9 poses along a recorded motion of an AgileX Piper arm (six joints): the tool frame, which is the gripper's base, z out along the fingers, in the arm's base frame.
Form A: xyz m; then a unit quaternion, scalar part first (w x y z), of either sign.
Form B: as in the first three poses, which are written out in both.
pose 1, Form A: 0.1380 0.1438 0.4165 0.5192 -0.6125 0.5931 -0.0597
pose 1, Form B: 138.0 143.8 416.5 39.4 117.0 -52.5
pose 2, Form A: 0.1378 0.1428 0.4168 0.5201 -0.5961 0.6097 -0.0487
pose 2, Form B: 137.8 142.8 416.8 39.0 117.0 -49.7
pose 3, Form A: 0.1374 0.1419 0.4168 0.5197 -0.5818 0.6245 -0.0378
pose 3, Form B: 137.4 141.9 416.8 38.8 117.2 -47.1
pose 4, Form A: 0.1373 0.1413 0.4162 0.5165 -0.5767 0.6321 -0.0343
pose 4, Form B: 137.3 141.3 416.2 38.6 117.7 -46.2
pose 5, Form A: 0.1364 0.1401 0.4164 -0.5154 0.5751 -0.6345 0.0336
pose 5, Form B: 136.4 140.1 416.4 38.5 117.8 -45.9
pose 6, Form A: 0.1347 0.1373 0.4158 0.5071 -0.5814 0.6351 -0.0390
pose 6, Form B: 134.7 137.3 415.8 38.1 118.9 -46.9
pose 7, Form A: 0.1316 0.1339 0.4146 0.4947 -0.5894 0.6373 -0.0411
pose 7, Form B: 131.6 133.9 414.6 38.0 120.5 -47.5
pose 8, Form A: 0.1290 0.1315 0.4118 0.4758 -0.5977 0.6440 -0.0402
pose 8, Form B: 129.0 131.5 411.8 38.0 123.0 -47.7
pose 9, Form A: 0.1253 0.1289 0.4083 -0.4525 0.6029 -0.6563 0.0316
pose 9, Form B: 125.3 128.9 408.3 38.6 126.0 -46.6
